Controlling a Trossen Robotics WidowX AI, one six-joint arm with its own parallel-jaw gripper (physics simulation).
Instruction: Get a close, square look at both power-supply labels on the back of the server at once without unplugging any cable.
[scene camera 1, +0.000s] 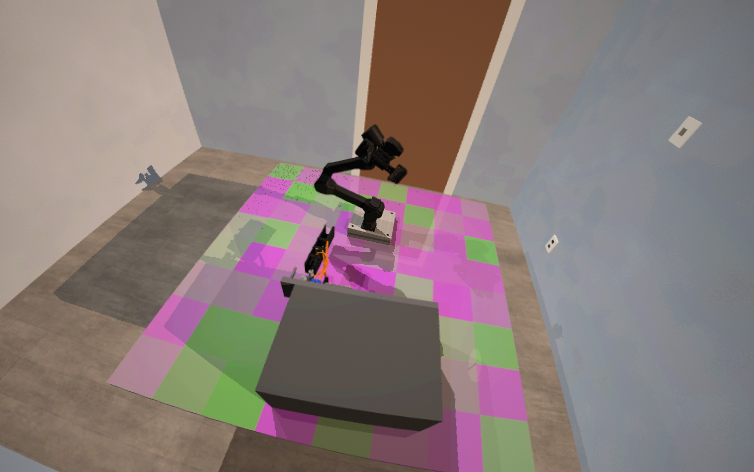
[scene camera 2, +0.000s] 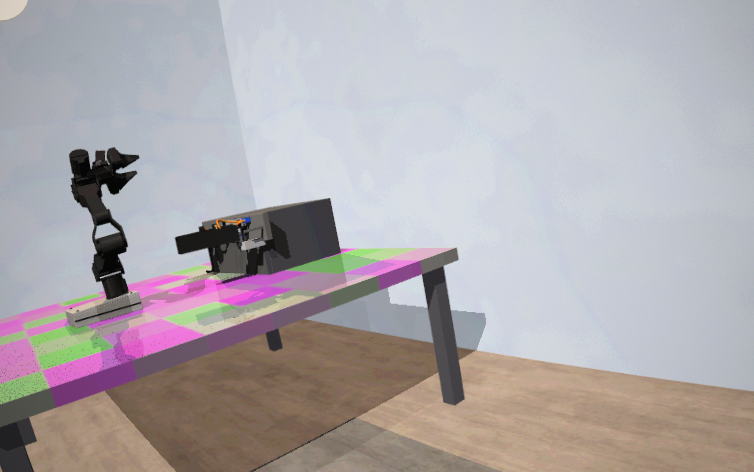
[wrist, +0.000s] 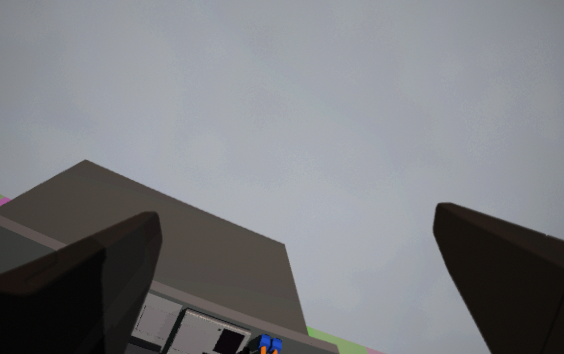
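Seen in the pictures: gripper, fingertip midpoint: (scene camera 1: 378, 171) (scene camera 2: 137, 164) (wrist: 298, 222); arm's base at its link origin: (scene camera 1: 368, 225) (scene camera 2: 117, 295).
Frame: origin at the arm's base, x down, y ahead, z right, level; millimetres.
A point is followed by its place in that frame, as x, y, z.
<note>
The grey server (scene camera 1: 356, 356) {-159, 649, -84} (scene camera 2: 303, 236) {-47, 635, 136} (wrist: 200, 220) {-158, 717, -55} stands on the checkered table, its back toward the arm. My gripper (scene camera 1: 396, 160) (scene camera 2: 136, 165) {-396, 162, -22} (wrist: 298, 222) {-396, 162, -22} is open and empty, raised above the arm's base and apart from the server. In the wrist view the server is tilted at lower left, with part of its back along the bottom edge. A light-grey panel (wrist: 195, 336) {-124, 444, 0} and blue plugs (wrist: 270, 343) {-145, 458, 94} with orange cables (scene camera 1: 324, 261) {-130, 356, 95} (scene camera 2: 222, 223) show there. The left finger covers part of the back. I cannot make out either power-supply label.
A black jointed bar (scene camera 1: 318, 251) {-149, 334, 123} (scene camera 2: 203, 241) {-112, 269, 150} sticks out from the server's back toward the arm side, beside the orange cables. The arm's pale base plate (scene camera 1: 360, 234) {18, 50, 27} (scene camera 2: 105, 312) {27, -61, 92} sits on the checkered table (scene camera 1: 233, 333) {47, 609, 342} (scene camera 2: 356, 292) {71, 459, 642}. A wall fills much of the wrist view.
</note>
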